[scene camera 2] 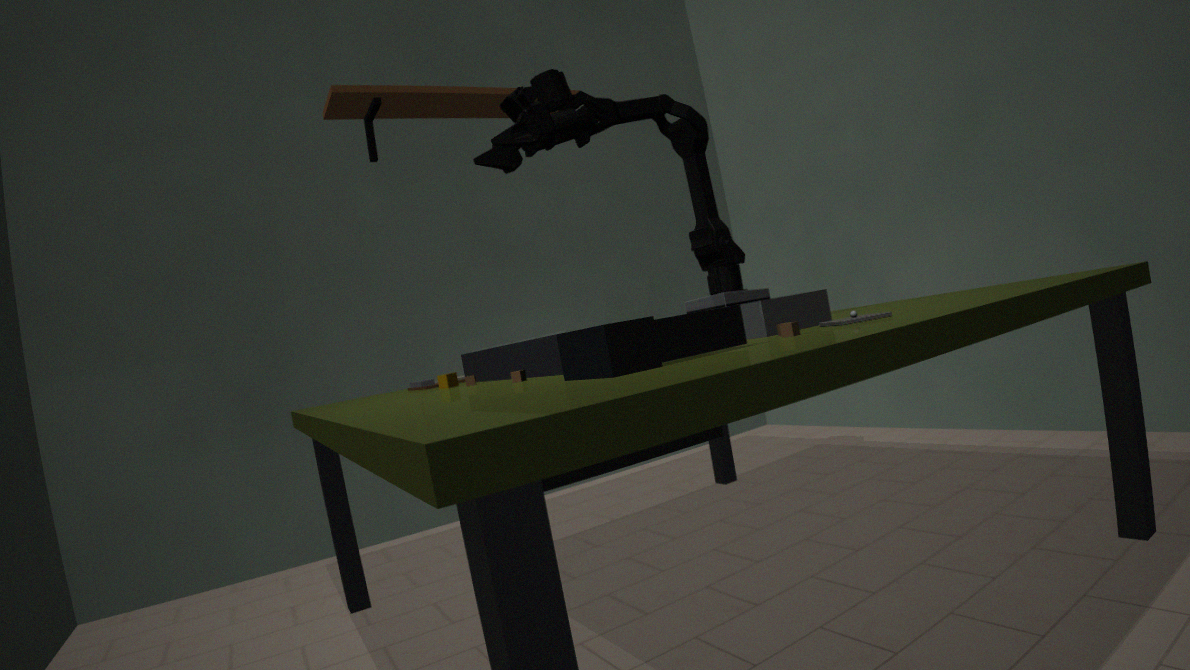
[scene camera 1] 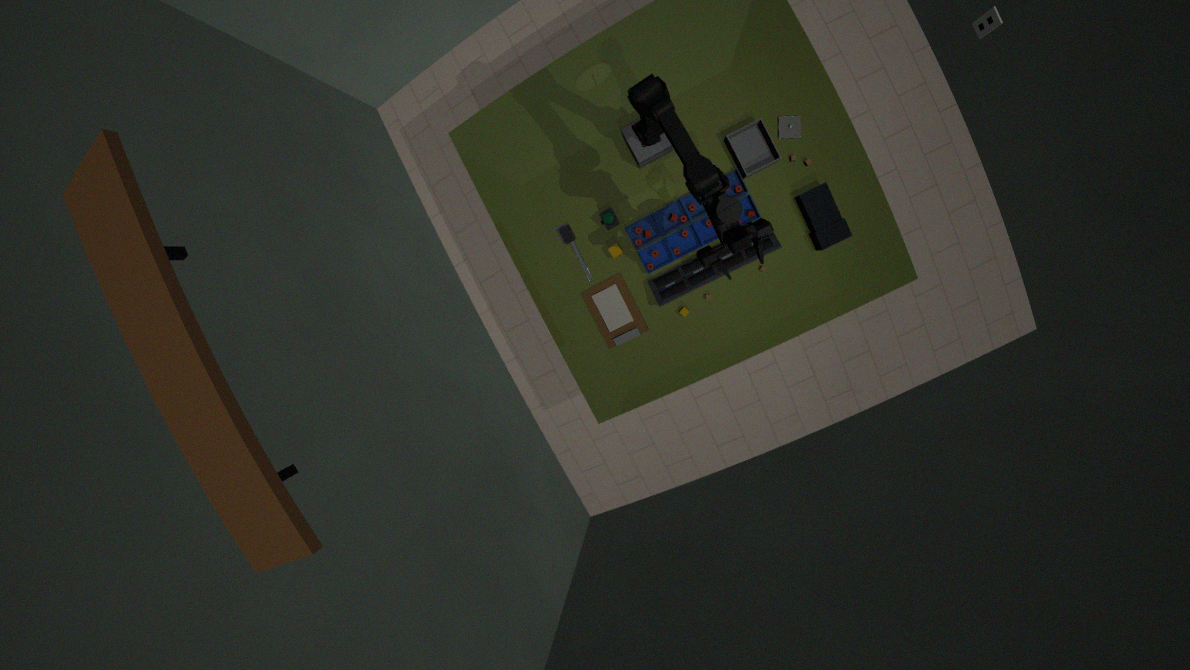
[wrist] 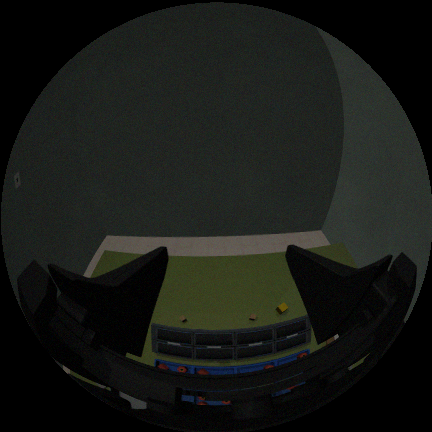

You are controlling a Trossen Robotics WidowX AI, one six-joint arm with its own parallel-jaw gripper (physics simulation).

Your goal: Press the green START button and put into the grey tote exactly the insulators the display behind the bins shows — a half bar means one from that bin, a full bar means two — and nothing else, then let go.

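Seen in the pictures: gripper, fingertip midpoint: [scene camera 2: 482,152] [scene camera 1: 746,271] [wrist: 229,253]; arm's base, link origin: [scene camera 2: 727,294] [scene camera 1: 649,135].
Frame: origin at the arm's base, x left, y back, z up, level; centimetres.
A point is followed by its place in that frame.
My gripper [scene camera 1: 751,264] {x 11.3, y -50.1, z 31.0 cm} [scene camera 2: 491,158] {x 11.3, y -50.1, z 31.0 cm} [wrist: 229,253] {x 11.3, y -50.1, z 31.0 cm} is open and empty, raised high above the table, its fingers pointing out over the display. The dark display [scene camera 1: 662,292] [wrist: 194,345] lies behind the blue bins [scene camera 1: 666,241] [wrist: 215,370]. Short pale strips show on it in the wrist view; I cannot tell which are half or full bars. Red insulators, such as one insulator [scene camera 1: 684,233] [wrist: 182,369], lie in the bins, partly hidden by the arm. The grey tote [scene camera 1: 751,148] {x 32.5, y -13.0, z -7.8 cm} shows no insulator inside. The green START button [scene camera 1: 608,218] {x -21.7, y -21.3, z -4.3 cm} stands beyond the bins' other end; I cannot tell whether it is pressed.
A black box [scene camera 1: 822,216] {x 47.6, y -42.3, z -3.2 cm} [scene camera 2: 612,349] {x 55.6, y -50.7, z -5.5 cm} stands beside the display's end. A grey plate with a knob [scene camera 1: 789,127] {x 46.7, y -10.1, z -7.1 cm} lies by the tote. A yellow cube [scene camera 1: 684,311] {x -5.7, y -60.5, z -5.8 cm} [wrist: 282,308] {x -5.6, y -60.0, z -5.7 cm}, small tan cubes, a brown-framed board [scene camera 1: 587,292] {x -37.6, y -43.9, z -7.8 cm} and a long-handled tool [scene camera 1: 566,233] {x -38.1, y -21.0, z -6.4 cm} lie around. A shelf [scene camera 1: 166,349] hangs on the wall.
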